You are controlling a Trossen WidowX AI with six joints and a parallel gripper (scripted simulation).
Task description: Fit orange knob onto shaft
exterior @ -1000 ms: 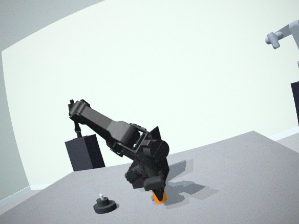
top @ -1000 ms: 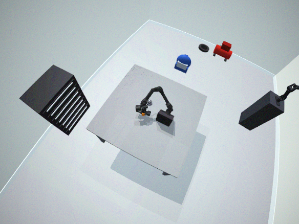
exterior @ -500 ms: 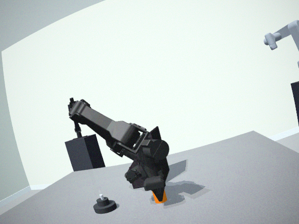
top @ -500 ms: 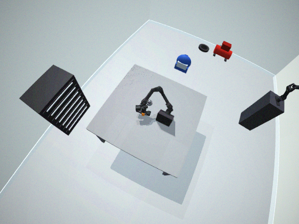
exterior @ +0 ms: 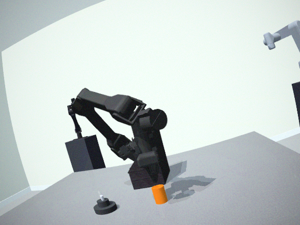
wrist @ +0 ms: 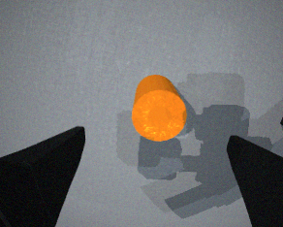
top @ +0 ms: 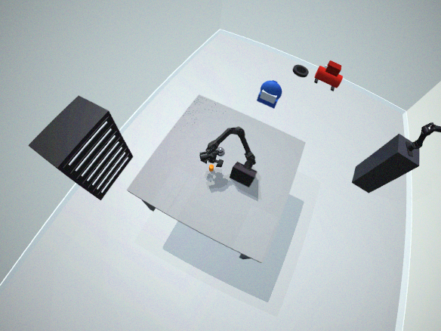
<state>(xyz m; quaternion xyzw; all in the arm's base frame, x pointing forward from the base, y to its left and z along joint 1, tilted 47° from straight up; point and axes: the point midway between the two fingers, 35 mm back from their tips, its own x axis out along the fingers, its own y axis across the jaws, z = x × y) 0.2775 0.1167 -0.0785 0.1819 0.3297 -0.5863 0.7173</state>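
Right now my gripper tip is 5 cm above the orange knob. The rest, counted from my gripper tip: dark round pedestal: 3 cm ahead, 20 cm to the right, 6 cm below.
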